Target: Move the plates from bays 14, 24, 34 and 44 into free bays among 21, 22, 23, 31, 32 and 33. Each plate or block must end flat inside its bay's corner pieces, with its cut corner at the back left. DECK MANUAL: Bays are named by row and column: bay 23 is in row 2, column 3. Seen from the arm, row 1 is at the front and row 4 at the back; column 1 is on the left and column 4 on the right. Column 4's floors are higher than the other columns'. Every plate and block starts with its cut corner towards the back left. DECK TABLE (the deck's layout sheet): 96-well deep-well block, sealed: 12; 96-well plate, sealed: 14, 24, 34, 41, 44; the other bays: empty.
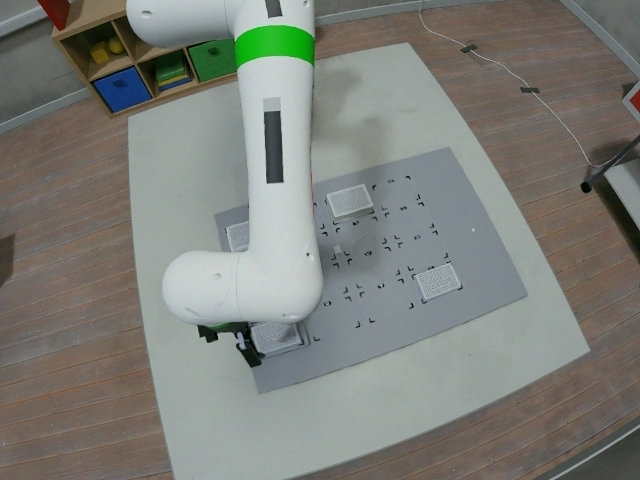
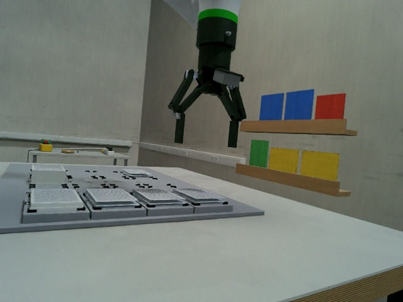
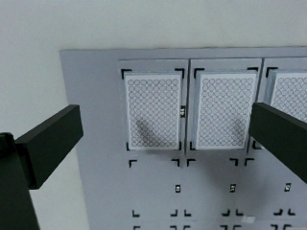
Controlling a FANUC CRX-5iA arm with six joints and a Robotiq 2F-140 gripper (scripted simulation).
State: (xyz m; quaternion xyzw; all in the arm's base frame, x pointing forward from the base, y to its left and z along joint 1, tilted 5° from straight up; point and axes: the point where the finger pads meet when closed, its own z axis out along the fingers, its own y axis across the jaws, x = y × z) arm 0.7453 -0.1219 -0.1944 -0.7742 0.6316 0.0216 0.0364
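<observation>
Now: the sealed plate 52 cm to the left of my hand, 15 cm below it and 10 cm behind it. From my hand the other things lie so: sealed deep-well block (38 cm behind, 30 cm to the left, 14 cm below).
</observation>
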